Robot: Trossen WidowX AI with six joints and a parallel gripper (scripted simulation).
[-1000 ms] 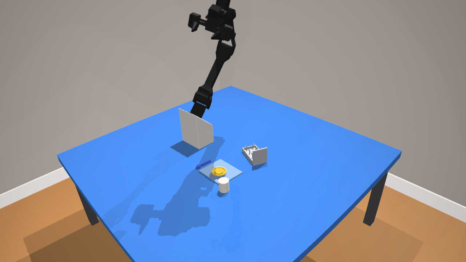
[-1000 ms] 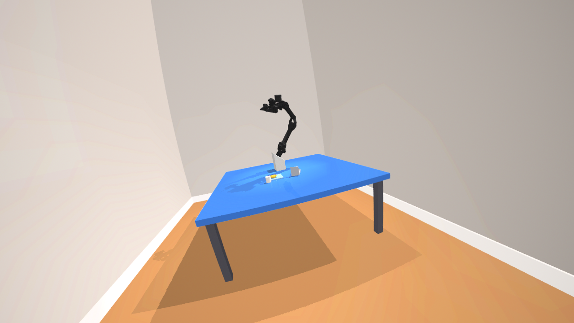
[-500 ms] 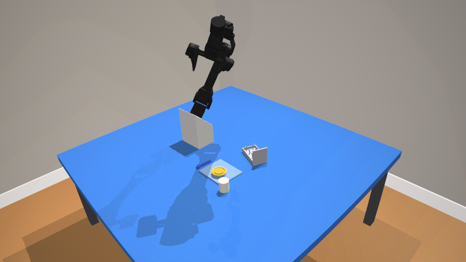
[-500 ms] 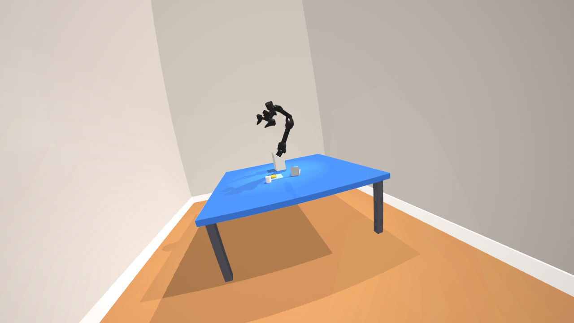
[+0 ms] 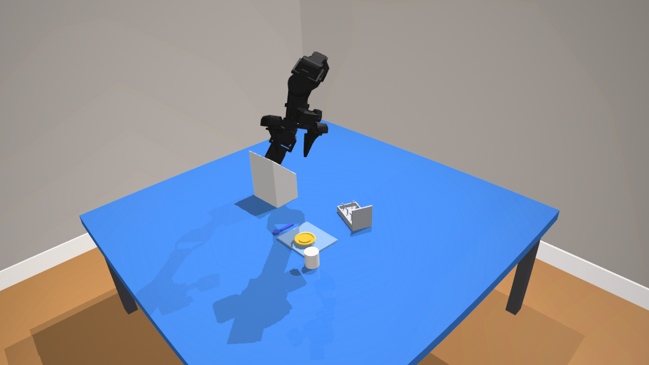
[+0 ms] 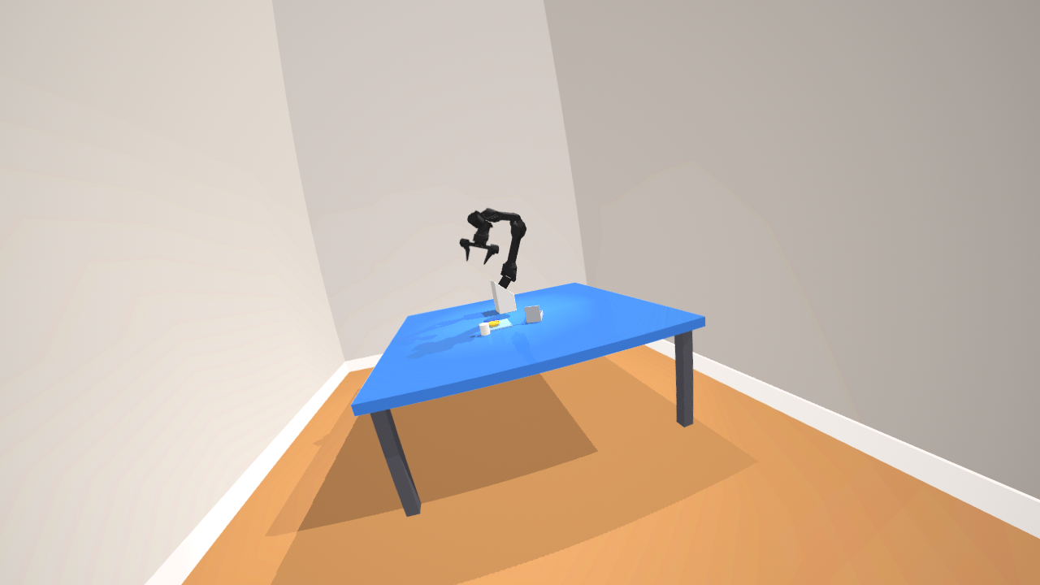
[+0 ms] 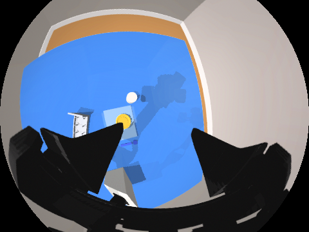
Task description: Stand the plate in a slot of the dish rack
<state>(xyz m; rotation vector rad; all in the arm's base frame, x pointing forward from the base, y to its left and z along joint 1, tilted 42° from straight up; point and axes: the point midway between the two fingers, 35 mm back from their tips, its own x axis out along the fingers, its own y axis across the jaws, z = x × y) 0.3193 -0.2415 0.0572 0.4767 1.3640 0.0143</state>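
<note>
Right now my gripper tip is 310 mm above the yellow plate, 30 mm to the right of it and 10 mm past it. Round my gripper tip: grey dish rack 300 mm below, 250 mm to the left; white cup 300 mm below, 80 mm ahead, 20 mm to the right; dark blue spoon 320 mm below, 120 mm behind, 30 mm to the left.
</note>
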